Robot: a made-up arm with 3 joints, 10 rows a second.
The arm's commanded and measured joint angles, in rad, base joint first. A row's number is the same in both.
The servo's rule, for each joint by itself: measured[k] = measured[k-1] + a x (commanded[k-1-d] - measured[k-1]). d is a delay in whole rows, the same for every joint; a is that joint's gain. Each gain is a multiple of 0.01, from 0.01 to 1. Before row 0 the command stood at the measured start. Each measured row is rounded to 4 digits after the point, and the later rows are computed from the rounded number. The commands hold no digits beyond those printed.
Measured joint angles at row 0:
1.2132, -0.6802, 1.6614
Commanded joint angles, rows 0 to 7:
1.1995, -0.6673, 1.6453
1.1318, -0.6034, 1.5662
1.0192, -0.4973, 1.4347
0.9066, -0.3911, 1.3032
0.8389, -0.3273, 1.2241
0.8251, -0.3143, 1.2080
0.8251, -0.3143, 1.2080
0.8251, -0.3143, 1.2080
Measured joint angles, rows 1 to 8:
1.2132, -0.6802, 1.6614
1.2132, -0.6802, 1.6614
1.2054, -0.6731, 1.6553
1.1634, -0.6348, 1.6214
1.0812, -0.5592, 1.5505
0.9817, -0.4667, 1.4565
0.9003, -0.3900, 1.3682
0.8574, -0.3484, 1.3073
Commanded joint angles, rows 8 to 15:
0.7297, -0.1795, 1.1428
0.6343, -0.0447, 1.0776
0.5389, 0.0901, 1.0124
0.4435, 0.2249, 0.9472
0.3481, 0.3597, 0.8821
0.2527, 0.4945, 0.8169
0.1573, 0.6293, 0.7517
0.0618, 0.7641, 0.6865
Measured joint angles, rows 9 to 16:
0.8390, -0.3296, 1.2696
0.8311, -0.3212, 1.2462
0.7733, -0.2433, 1.2069
0.6941, -0.1341, 1.1578
0.6056, -0.0108, 1.1025
0.5132, 0.1188, 1.0435
0.4191, 0.2513, 0.9822
0.3243, 0.3851, 0.9194

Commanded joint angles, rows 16 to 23:
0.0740, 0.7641, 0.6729
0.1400, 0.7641, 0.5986
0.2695, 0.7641, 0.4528
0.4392, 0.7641, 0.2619
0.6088, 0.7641, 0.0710
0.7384, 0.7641, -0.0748
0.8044, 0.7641, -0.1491
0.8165, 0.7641, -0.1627
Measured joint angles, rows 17 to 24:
0.2291, 0.5194, 0.8557
0.1337, 0.6540, 0.7914
0.0997, 0.7146, 0.7464
0.1227, 0.7418, 0.6902
0.2064, 0.7541, 0.6000
0.3391, 0.7596, 0.4715
0.4928, 0.7621, 0.3193
0.6328, 0.7632, 0.1695

